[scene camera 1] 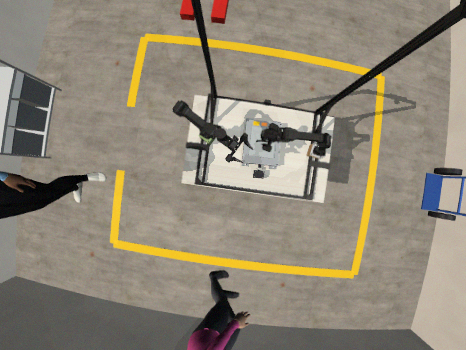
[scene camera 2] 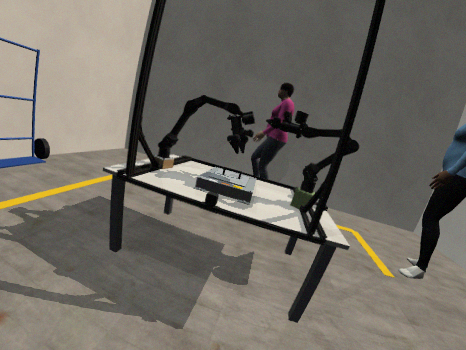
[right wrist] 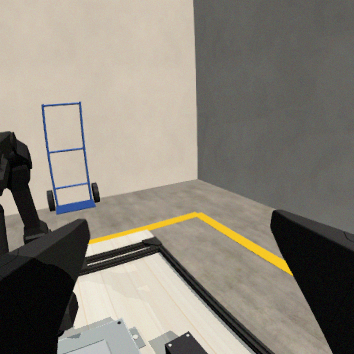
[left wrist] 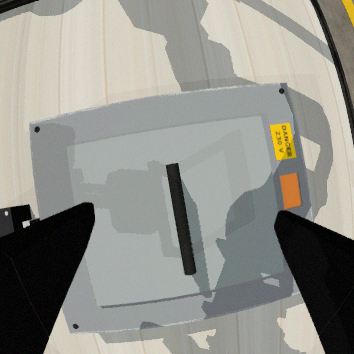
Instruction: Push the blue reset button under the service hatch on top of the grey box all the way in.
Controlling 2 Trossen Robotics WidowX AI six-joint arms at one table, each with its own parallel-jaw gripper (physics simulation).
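The grey box (scene camera 1: 254, 156) (scene camera 2: 245, 181) (left wrist: 150, 111) (right wrist: 107, 334) lies on the table. In the left wrist view its pale hatch (left wrist: 125, 270) lies flat, with a black bar handle (left wrist: 181, 220) across it. The blue reset button does not show; the area under the hatch is hidden. My left gripper (scene camera 2: 239, 151) (left wrist: 187, 216) is open and empty, pointing down high above the box. My right gripper (scene camera 2: 269, 121) (right wrist: 180, 224) is open and empty, raised and roughly level, beside and above the box.
A small black block (scene camera 1: 259, 174) (left wrist: 12, 220) (right wrist: 185, 345) sits beside the box. A yellow danger label (left wrist: 283, 141) and an orange patch (left wrist: 290, 191) are along one edge of the box. Black frame posts (scene camera 2: 146, 90) (scene camera 2: 362, 75) rise from the table (scene camera 2: 340, 239).
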